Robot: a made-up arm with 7 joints.
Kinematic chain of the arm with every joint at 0, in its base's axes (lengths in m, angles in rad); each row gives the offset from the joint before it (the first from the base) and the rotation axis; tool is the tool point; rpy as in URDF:
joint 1: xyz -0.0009 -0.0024 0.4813 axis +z
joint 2: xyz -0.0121 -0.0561 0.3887 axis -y
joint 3: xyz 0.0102 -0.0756 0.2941 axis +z
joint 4: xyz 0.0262 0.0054 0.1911 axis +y
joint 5: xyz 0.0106 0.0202 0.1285 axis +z
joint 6: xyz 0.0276 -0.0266 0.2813 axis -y
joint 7: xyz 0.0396 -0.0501 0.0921 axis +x
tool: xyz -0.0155 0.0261 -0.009 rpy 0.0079 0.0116 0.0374
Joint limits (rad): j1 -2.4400..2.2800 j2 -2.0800..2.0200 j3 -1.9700..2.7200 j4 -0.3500..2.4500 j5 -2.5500..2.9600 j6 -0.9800..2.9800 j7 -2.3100..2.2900
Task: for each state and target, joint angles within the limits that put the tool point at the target. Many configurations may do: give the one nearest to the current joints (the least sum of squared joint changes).
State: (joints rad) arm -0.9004 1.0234 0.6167 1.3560 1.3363 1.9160 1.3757
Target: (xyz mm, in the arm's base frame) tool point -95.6 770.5 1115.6
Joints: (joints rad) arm -1.3347 1.6534 0.8551 0.8290 1.2369 1.7034 1.3420
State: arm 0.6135 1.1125 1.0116 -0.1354 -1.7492 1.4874 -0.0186
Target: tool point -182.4 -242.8 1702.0
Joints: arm 0.8609 0.3098 0.9131 0.1763 -1.7836 2.0006 0.0336
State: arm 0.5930 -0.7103 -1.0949 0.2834 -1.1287 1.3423 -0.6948
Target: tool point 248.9 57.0 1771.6
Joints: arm 0.6295 -0.2437 -1.0735 0.0274 -1.1086 1.3487 -0.7097
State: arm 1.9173 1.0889 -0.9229 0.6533 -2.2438 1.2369 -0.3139
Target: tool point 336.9 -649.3 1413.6
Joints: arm 1.6282 1.2907 -0.7269 0.8556 -2.2776 1.4366 -0.3084
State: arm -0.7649 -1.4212 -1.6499 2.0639 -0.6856 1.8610 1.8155
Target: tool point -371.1 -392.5 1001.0
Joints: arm -1.1520 -1.2728 -1.8195 2.4385 -0.6249 1.8079 1.8107
